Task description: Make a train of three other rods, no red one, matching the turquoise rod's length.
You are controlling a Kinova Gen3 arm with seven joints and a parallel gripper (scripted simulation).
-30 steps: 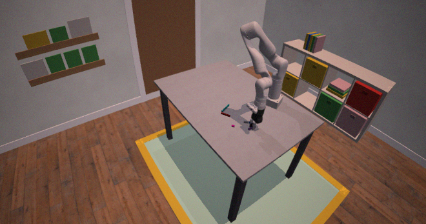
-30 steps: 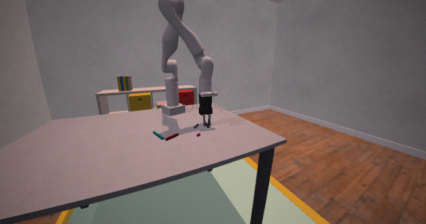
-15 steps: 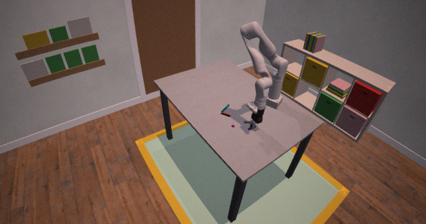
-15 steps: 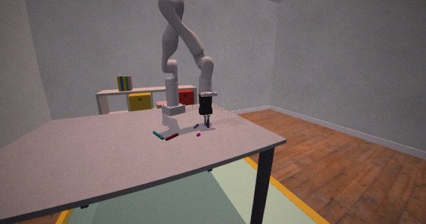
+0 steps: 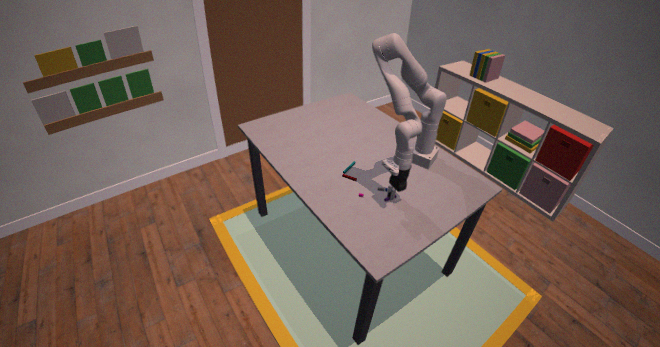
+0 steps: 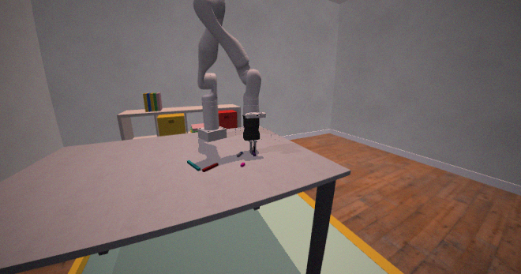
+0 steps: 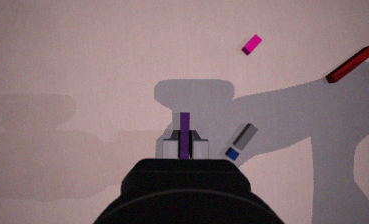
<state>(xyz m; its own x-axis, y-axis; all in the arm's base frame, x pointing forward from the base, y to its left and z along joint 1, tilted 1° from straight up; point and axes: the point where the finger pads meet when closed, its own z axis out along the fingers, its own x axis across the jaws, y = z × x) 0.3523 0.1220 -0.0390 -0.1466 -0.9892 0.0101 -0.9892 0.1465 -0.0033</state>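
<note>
The blue rod lies 2 cm behind my hand, 5 cm to the right of it and 1 cm below it. Round my hand: grey rod: 1 cm behind, 7 cm to the right, 1 cm below; magenta rod: 10 cm ahead, 9 cm to the right, 1 cm below; purple rod: 1 cm below.
</note>
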